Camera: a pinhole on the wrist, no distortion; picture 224 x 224 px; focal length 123.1 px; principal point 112.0 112.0 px. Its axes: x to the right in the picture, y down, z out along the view. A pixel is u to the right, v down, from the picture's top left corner.
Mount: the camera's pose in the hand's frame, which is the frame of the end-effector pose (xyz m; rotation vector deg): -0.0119 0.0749 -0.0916 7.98 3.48 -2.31
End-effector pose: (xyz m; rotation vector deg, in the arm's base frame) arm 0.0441 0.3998 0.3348 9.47 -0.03 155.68
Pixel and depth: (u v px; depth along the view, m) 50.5 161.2 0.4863
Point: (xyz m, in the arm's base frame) 0.2067 0.1107 0.7428
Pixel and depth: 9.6 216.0 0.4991
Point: 0.2657 -0.1656 0.7841
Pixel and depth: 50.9 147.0 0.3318
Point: 0.1608 0.2145 0.5781
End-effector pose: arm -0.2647 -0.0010 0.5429 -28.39 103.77 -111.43
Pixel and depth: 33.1 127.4 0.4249
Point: 0.1458 -0.1632 0.5023
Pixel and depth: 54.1 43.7 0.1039
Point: -0.2128 0.0243 0.5402
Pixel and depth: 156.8 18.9 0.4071
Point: -0.2693 -0.2827 0.8499
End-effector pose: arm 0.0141 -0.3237 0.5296 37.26 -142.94 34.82
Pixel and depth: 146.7 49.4 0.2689
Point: -0.0384 -0.5056 0.4814
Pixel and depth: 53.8 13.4 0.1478
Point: 0.0926 -0.3680 0.4706
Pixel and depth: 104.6 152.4 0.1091
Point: -0.0369 -0.2565 0.4792
